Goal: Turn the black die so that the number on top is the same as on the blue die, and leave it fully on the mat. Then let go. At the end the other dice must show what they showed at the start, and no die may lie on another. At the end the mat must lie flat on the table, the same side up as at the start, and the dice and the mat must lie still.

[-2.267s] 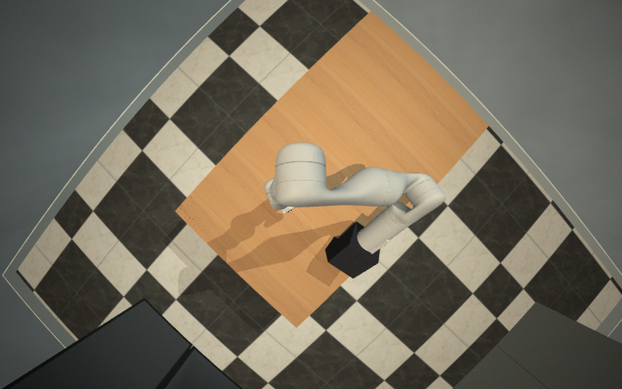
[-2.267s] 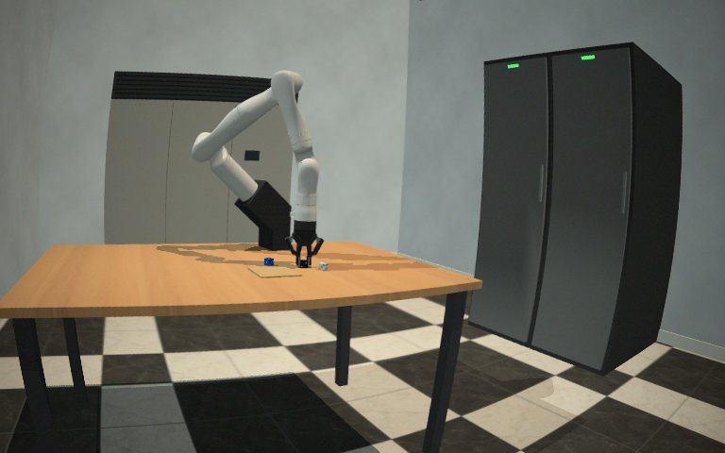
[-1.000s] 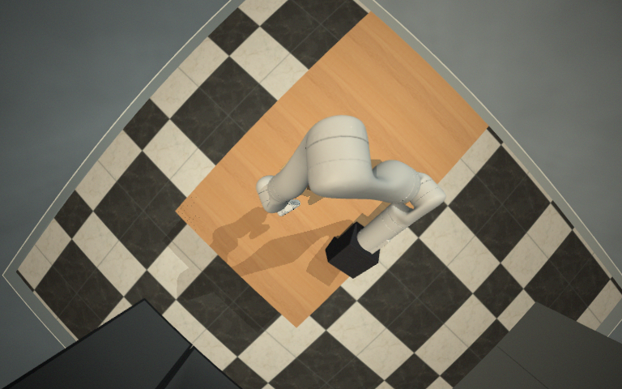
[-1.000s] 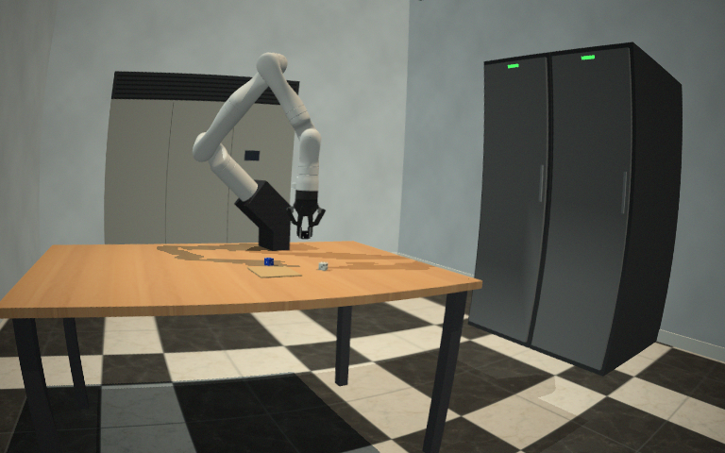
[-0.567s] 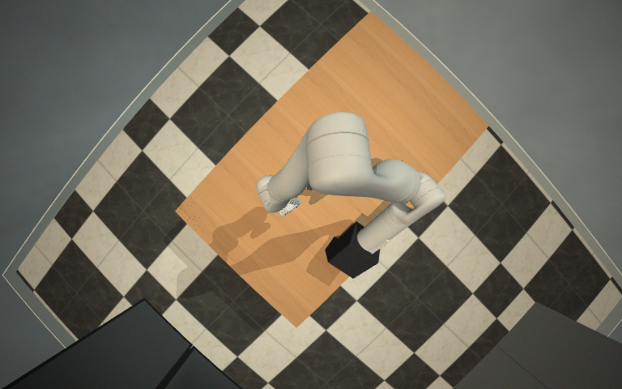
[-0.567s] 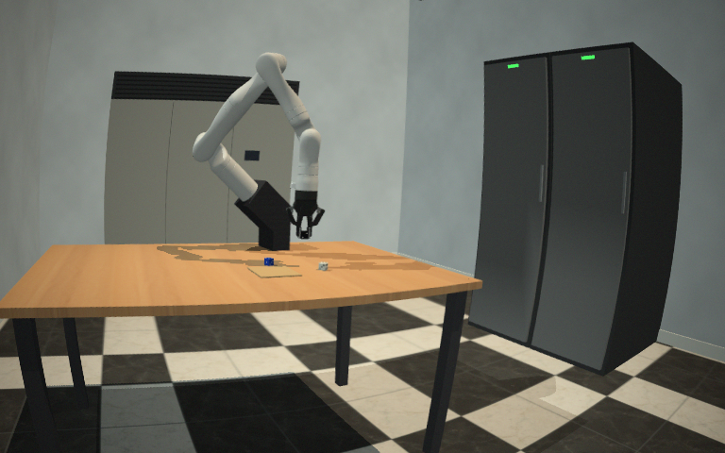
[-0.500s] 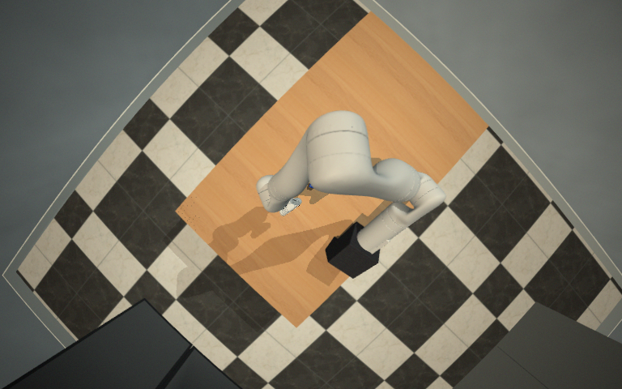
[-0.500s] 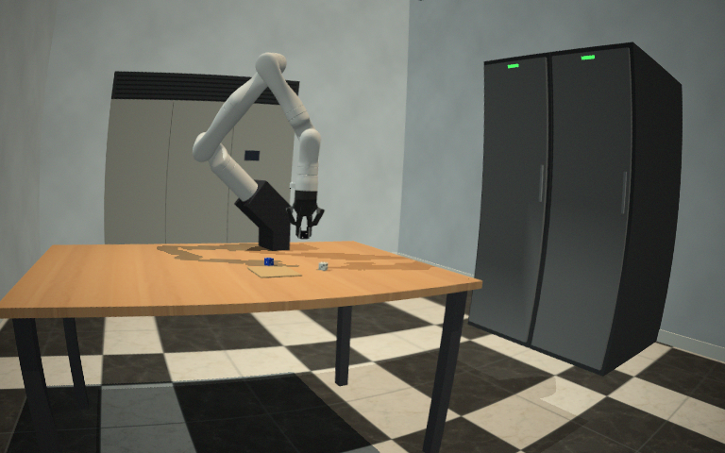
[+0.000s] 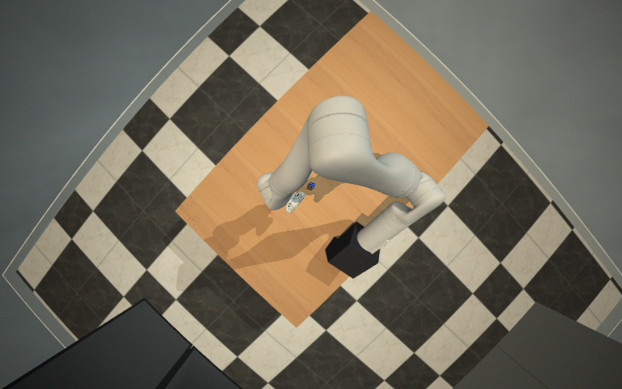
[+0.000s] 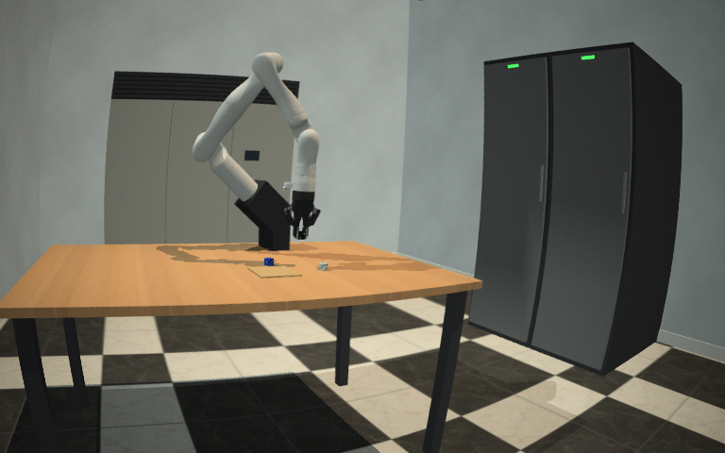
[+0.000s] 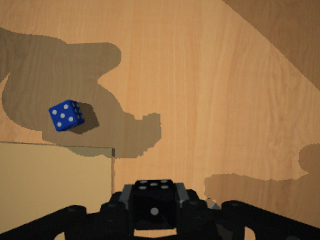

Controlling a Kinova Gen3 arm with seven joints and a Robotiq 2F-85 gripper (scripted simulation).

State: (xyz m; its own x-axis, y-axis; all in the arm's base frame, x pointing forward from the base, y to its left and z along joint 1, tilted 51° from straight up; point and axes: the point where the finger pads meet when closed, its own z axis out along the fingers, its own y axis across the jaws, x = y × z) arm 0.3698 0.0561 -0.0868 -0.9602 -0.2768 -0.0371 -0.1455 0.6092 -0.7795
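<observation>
The tan mat is 6 cm ahead of my hand, 11 cm to the right of it and 12 cm below it. Also, from my hand: blue die 4 cm behind, 10 cm to the right, 11 cm below; white die 5 cm ahead, 7 cm to the left, 11 cm below; black die 1 cm below.
</observation>
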